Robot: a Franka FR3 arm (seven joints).
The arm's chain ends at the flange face. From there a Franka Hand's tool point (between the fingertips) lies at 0.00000 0.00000 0.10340 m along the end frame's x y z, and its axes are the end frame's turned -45 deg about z.
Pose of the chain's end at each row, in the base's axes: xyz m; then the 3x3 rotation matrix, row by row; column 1 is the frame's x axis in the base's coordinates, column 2 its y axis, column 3 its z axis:
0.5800, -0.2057, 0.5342; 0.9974, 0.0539, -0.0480; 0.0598, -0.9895, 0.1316; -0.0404, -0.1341, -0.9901
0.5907, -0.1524, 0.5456; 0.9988, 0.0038, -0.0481; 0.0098, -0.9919, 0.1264; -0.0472, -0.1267, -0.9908
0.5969, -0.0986, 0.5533; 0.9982, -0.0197, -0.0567; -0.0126, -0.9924, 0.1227; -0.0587, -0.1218, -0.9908
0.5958, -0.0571, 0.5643; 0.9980, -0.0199, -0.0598; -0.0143, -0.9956, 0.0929; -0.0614, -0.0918, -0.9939
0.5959, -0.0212, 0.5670; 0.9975, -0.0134, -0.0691; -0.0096, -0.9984, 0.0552; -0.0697, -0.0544, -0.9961
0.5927, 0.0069, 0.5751; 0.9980, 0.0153, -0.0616; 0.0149, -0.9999, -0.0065; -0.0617, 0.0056, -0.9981
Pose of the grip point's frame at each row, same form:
0.5750, -0.1921, 0.4318; 0.6672, 0.7434, -0.0480; 0.7420, -0.6574, 0.1316; 0.0663, -0.1234, -0.9901
0.5857, -0.1393, 0.4432; 0.7036, 0.7089, -0.0481; 0.7083, -0.6944, 0.1264; 0.0562, -0.1230, -0.9908
0.5910, -0.0859, 0.4509; 0.7198, 0.6919, -0.0567; 0.6928, -0.7106, 0.1227; 0.0446, -0.1276, -0.9908
0.5896, -0.0475, 0.4615; 0.7198, 0.6916, -0.0598; 0.6939, -0.7141, 0.0929; 0.0215, -0.1083, -0.9939
0.5888, -0.0155, 0.4640; 0.7148, 0.6959, -0.0691; 0.6992, -0.7128, 0.0552; -0.0108, -0.0878, -0.9961
0.5863, 0.0062, 0.4719; 0.6949, 0.7165, -0.0616; 0.7176, -0.6965, -0.0065; -0.0476, -0.0397, -0.9981

